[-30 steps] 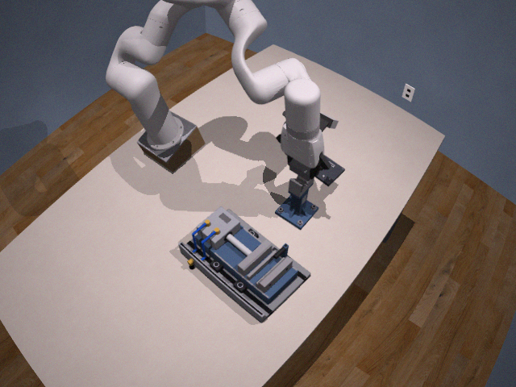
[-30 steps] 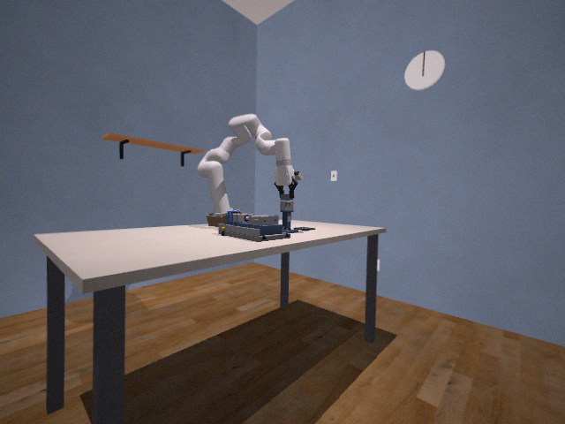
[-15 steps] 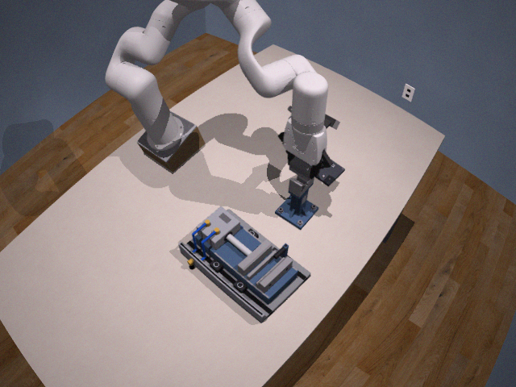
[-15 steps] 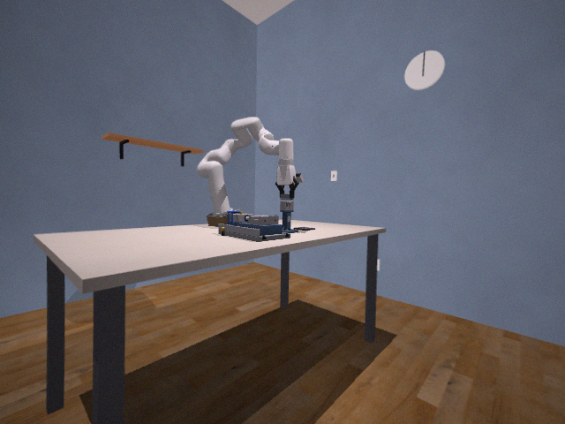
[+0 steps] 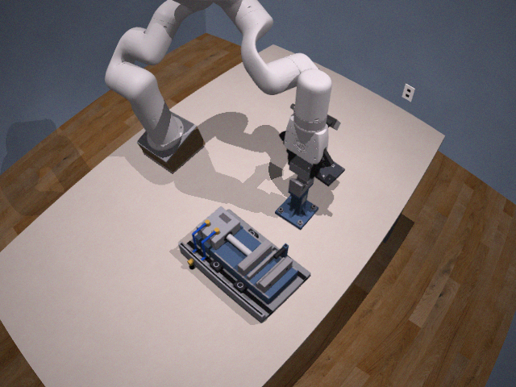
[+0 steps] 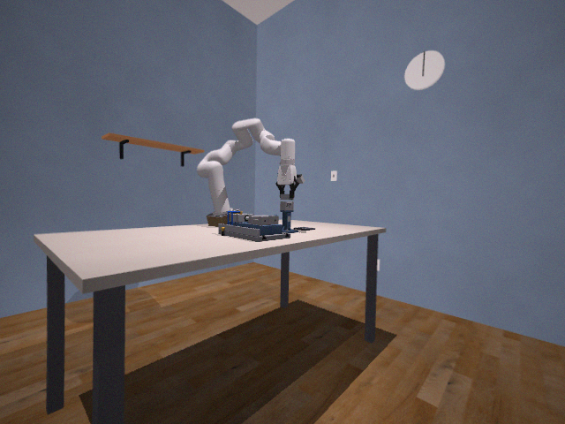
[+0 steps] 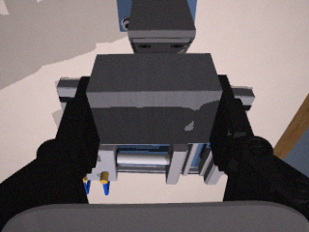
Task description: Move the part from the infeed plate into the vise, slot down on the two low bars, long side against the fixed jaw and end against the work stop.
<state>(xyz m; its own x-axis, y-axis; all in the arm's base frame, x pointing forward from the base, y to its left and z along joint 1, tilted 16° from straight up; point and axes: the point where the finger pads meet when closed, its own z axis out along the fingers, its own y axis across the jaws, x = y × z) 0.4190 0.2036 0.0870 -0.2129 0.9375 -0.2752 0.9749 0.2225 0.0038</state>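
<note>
My gripper is now 2 cm above the part. Round my hand: white cylinder rod 23 cm to the right, 12 cm below, 3 cm ahead; blue post 15 cm to the right, 14 cm below, 11 cm ahead; work stop 17 cm to the right, 11 cm below, 11 cm ahead.
</note>
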